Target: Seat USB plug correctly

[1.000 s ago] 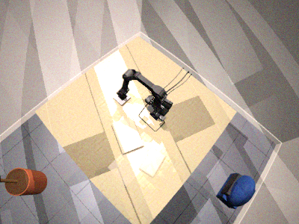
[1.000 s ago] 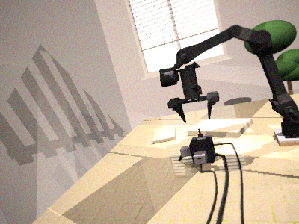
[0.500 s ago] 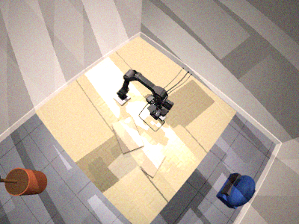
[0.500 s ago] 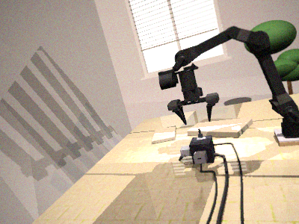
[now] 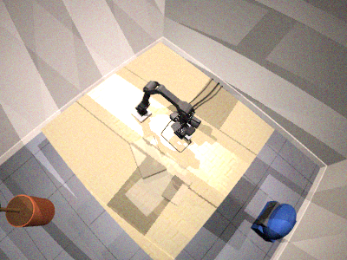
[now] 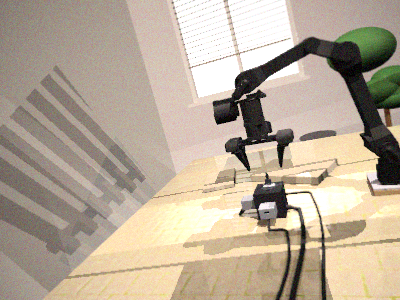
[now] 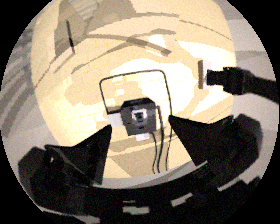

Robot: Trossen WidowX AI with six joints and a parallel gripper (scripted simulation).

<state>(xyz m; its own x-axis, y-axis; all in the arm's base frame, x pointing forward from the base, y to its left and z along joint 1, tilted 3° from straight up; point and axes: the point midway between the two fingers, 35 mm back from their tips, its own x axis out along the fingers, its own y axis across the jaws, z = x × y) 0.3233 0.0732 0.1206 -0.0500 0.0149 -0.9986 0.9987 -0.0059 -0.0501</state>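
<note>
Now: gripper tip 3 cm above the USB plug.
</note>
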